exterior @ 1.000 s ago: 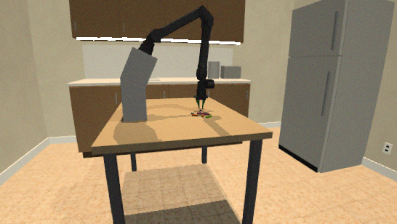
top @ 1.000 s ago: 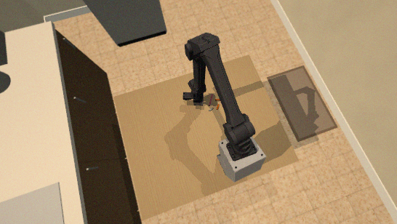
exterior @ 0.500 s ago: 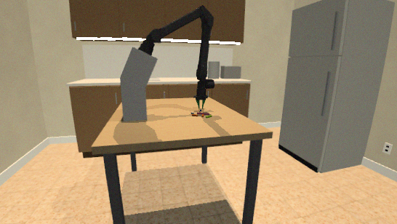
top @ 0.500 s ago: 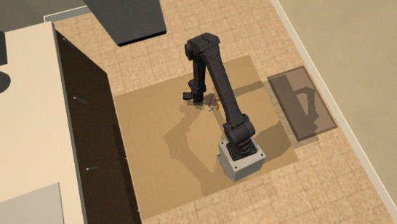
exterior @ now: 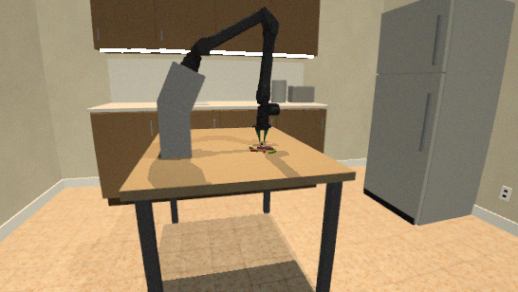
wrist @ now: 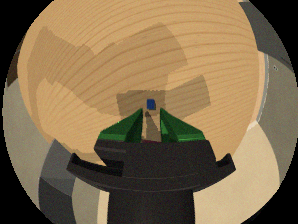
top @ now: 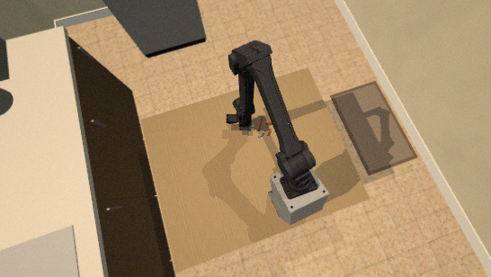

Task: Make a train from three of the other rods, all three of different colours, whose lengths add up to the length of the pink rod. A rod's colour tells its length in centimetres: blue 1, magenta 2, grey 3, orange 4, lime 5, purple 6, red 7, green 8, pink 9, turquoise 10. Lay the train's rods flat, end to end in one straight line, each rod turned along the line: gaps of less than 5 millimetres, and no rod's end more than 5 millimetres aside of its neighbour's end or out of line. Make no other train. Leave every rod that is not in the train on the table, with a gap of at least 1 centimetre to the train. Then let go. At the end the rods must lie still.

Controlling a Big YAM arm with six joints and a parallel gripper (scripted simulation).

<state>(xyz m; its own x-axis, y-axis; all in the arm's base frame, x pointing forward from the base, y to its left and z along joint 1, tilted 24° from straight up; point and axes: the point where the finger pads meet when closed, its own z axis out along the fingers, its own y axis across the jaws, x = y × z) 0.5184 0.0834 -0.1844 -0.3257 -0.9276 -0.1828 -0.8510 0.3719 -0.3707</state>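
The blue rod lies 20 mm below my hand. Also, from my hand: lime rod 180 mm to the right, 20 mm below, 10 mm ahead; then grey rod 80 mm behind, 70 mm to the right, 20 mm below; then pink rod 100 mm to the right, 20 mm below, 10 mm behind.
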